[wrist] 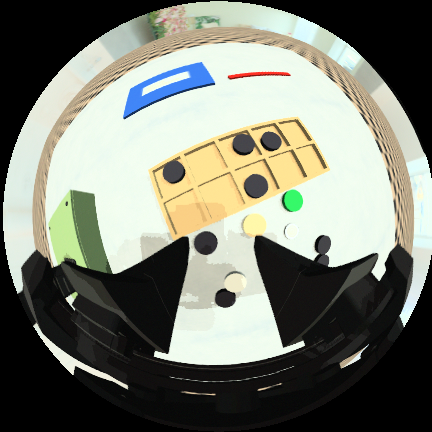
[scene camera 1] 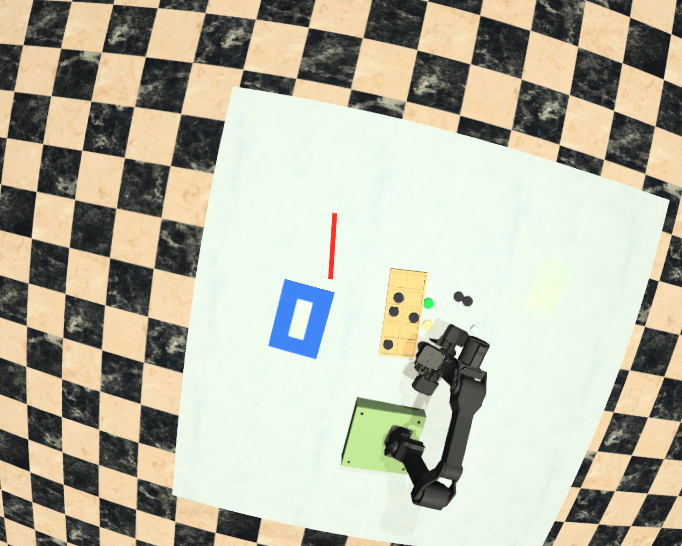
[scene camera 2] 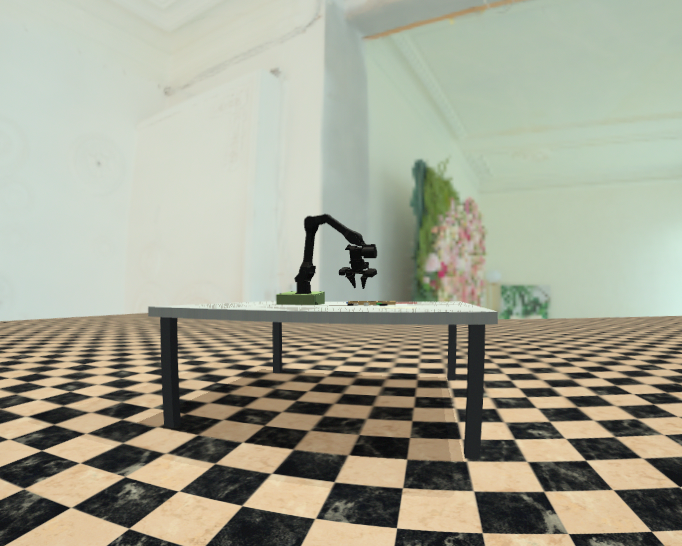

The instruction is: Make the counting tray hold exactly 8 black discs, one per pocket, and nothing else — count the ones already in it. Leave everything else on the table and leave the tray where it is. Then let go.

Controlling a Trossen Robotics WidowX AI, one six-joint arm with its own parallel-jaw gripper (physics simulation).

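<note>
The tan tray point(scene camera 1: 399, 278) point(wrist: 204, 156) has two rows of pockets. In the wrist view, its far row holds black discs at the left end point(wrist: 174, 171), in the middle point(wrist: 243, 144) and right of middle point(wrist: 271, 141). Its near row holds one black disc point(wrist: 256, 186) in the middle. The other pockets look empty. Loose black discs point(wrist: 205, 243) point(wrist: 225, 298) lie near the tray's left end and lower down, and a pair point(scene camera 1: 458, 296) point(scene camera 1: 467, 300) point(wrist: 323, 244) lies to the right. My gripper point(scene camera 2: 358, 286) point(wrist: 221, 241) is part open, empty, above the table; its arm hides the near discs in scene view 1.
Beside the tray lie a green disc point(scene camera 1: 428, 303) point(wrist: 292, 200), a yellow disc point(scene camera 1: 427, 324) point(wrist: 254, 225) and a white disc point(wrist: 291, 231). A cream disc point(wrist: 235, 282) touches or overlaps a black one. Beyond are a blue frame point(scene camera 1: 284, 318) and red bar point(scene camera 1: 332, 244).
</note>
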